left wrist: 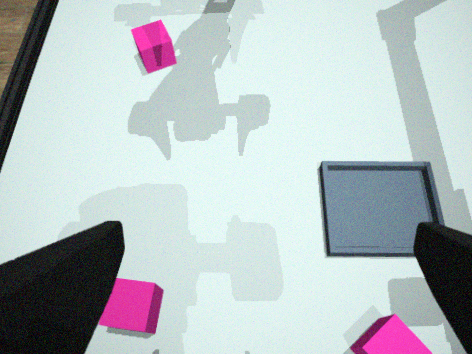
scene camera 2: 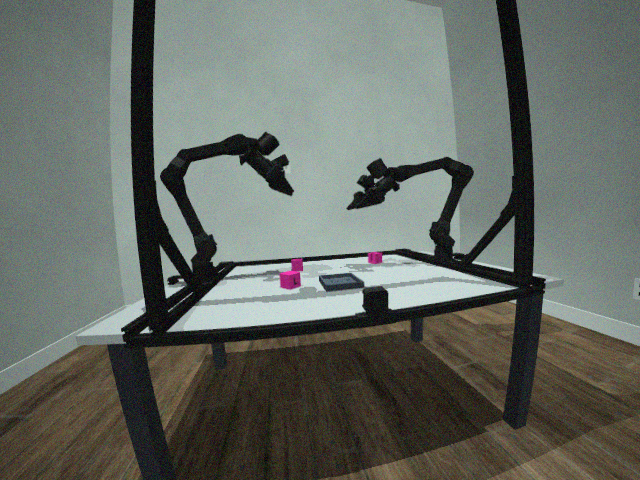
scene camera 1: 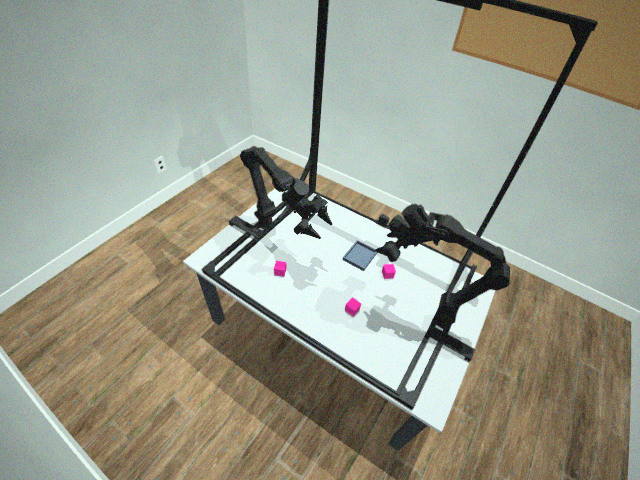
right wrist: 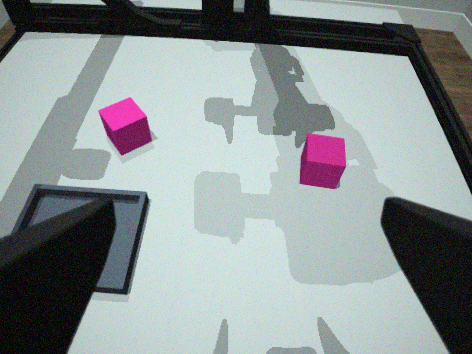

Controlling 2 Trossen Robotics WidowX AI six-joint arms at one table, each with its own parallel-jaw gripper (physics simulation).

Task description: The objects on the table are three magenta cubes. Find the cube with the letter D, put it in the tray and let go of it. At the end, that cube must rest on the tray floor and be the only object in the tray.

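Places are measured from the left arm's base along level axes (x left, y ahead, z down), in metres.
Where they show: left gripper, fingertip midpoint: (left wrist: pixel 269 236) (scene camera 2: pixel 292 193) (scene camera 1: pixel 381 243); right gripper, fingertip midpoint: (scene camera 2: pixel 351 208) (scene camera 1: pixel 326 231) (right wrist: pixel 251 211); left arm's base, link origin: (scene camera 2: pixel 204 280) (scene camera 1: pixel 442 321) (right wrist: pixel 217 20); right arm's base, link origin: (scene camera 2: pixel 443 259) (scene camera 1: pixel 265 224).
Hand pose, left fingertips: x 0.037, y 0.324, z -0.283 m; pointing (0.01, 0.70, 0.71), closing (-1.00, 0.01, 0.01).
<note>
Each offset is from my left fingertips to the top centre of the thing. Level surfaces: height alone.
A magenta cube @(dx -0.132, dy -0.030, dz +0.257 m) (scene camera 1: pixel 388 271) (scene camera 2: pixel 290 279) (left wrist: pixel 392 337) (right wrist: pixel 125 125) lies beside the tray; its side in scene camera 2 shows an L. A second magenta cube @(dx +0.120, dy +0.008, dz +0.257 m) (scene camera 1: pixel 352 306) (scene camera 2: pixel 296 264) (left wrist: pixel 132 305) (right wrist: pixel 323 161) and a third magenta cube @(dx +0.139, dy +0.361, dz +0.257 m) (scene camera 1: pixel 279 268) (scene camera 2: pixel 374 257) (left wrist: pixel 154 46) show no letter that I can read. The blue-grey tray @(dx -0.151, dy +0.123, dz +0.284 m) (scene camera 1: pixel 354 264) (scene camera 2: pixel 343 286) (left wrist: pixel 324 215) (right wrist: pixel 139 235) is empty. My left gripper (scene camera 1: pixel 383 244) (scene camera 2: pixel 292 193) (left wrist: pixel 269 236) and right gripper (scene camera 1: pixel 325 230) (scene camera 2: pixel 348 208) (right wrist: pixel 249 212) are open and empty, high above the table.
Black rails (scene camera 1: pixel 310 341) (scene camera 2: pixel 248 334) frame the white table @(dz +0.302 m) (scene camera 1: pixel 320 294), and tall black posts (scene camera 1: pixel 317 103) (scene camera 2: pixel 142 155) rise at its side. A small black box (scene camera 2: pixel 374 299) sits on the rail near the tray. Arm shadows cross the table.
</note>
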